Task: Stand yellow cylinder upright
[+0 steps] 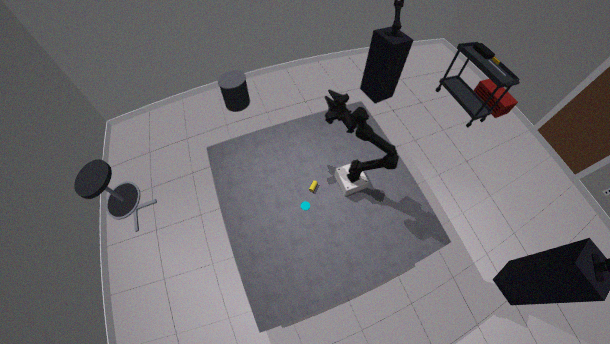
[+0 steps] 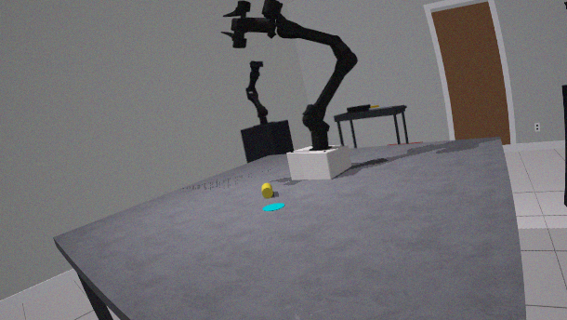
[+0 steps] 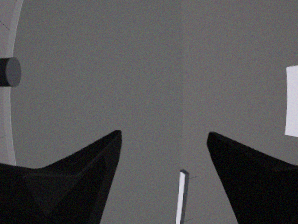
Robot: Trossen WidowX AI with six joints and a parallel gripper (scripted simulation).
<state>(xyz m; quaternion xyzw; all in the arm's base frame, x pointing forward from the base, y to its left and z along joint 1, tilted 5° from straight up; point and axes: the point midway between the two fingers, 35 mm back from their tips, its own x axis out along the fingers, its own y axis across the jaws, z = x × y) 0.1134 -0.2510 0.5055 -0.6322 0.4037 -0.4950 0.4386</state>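
Now: gripper tip 610 mm above the yellow tall cylinder, 150 mm to the right of it and 130 mm short of it. Also, from my gripper tip: cyan circle (630 mm below, 240 mm to the left, 240 mm ahead).
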